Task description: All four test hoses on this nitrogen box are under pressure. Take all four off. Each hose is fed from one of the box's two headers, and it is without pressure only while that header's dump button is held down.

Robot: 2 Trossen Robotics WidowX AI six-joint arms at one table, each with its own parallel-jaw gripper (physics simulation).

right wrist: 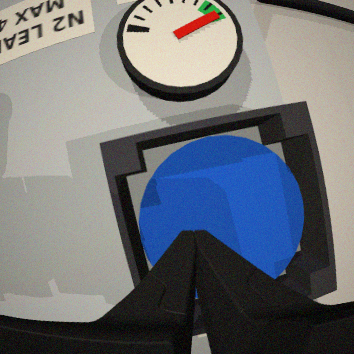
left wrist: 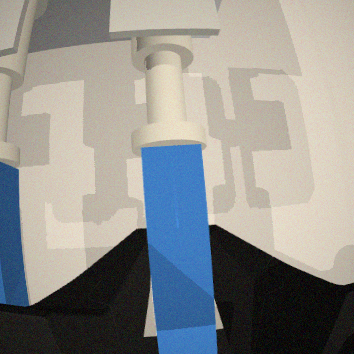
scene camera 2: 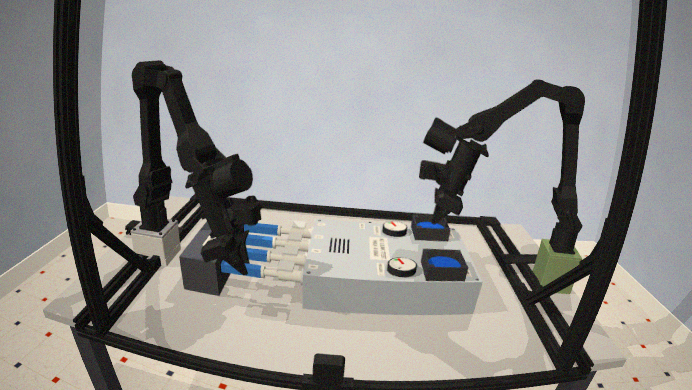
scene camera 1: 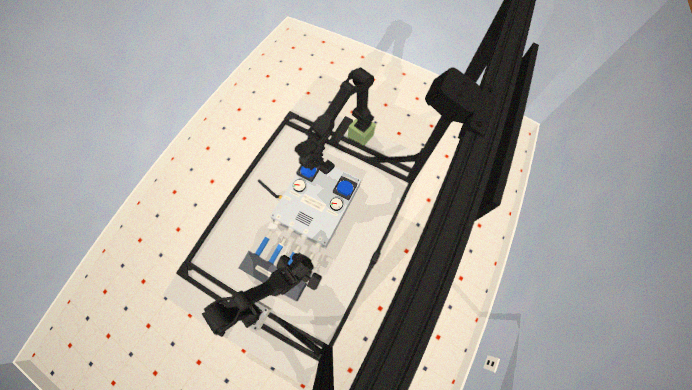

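Seen in the pictures: left gripper, fingertip midpoint: (left wrist: 176,238) (scene camera 2: 247,272); right gripper, fingertip midpoint: (right wrist: 192,241) (scene camera 2: 432,223) (scene camera 1: 311,169); left arm's base, link origin: (scene camera 2: 154,225) (scene camera 1: 252,313); right arm's base, link origin: (scene camera 2: 561,248) (scene camera 1: 362,125).
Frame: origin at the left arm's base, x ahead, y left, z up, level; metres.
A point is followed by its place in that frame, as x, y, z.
Note:
The nitrogen box (scene camera 1: 322,227) {0.455, -0.073, 0.000} (scene camera 2: 390,297) {0.557, -0.122, -0.037} carries two blue dump buttons. In scene camera 2 all four blue hoses show at its left; the far (scene camera 2: 265,229) {0.271, 0.109, -0.021}, second (scene camera 2: 260,242) {0.274, 0.040, -0.023} and third (scene camera 2: 259,255) {0.287, -0.031, -0.020} sit in pale couplings. My left gripper (scene camera 2: 242,262) {0.274, -0.092, -0.030} (left wrist: 176,238) {0.274, -0.092, -0.030} is shut on the nearest hose (scene camera 2: 250,271) {0.283, -0.100, -0.022} (left wrist: 175,190) {0.289, -0.091, -0.015}, whose pale stem runs into its coupling. My right gripper (scene camera 2: 437,219) {0.659, 0.099, 0.034} (right wrist: 192,241) {0.659, 0.099, 0.034} is shut and empty, its tips over the far dump button (scene camera 2: 427,225) {0.652, 0.127, 0.017} (right wrist: 225,185) {0.643, 0.118, 0.017}; whether they touch it is unclear. The near dump button (scene camera 1: 345,187) {0.663, -0.076, 0.017} (scene camera 2: 445,262) {0.665, -0.067, 0.017} is uncovered.
The far gauge (scene camera 1: 299,185) {0.572, 0.111, 0.016} (scene camera 2: 394,229) {0.569, 0.093, 0.015} (right wrist: 165,60) {0.585, 0.105, 0.015} has its needle on the green mark, as does the near gauge (scene camera 1: 336,203) {0.576, -0.077, 0.017} (scene camera 2: 402,267) {0.574, -0.092, 0.015}. A dark block (scene camera 2: 200,272) {0.179, -0.128, -0.028} stands at the hose ends. A black frame (scene camera 2: 280,205) {0.258, 0.391, -0.063} surrounds the work area.

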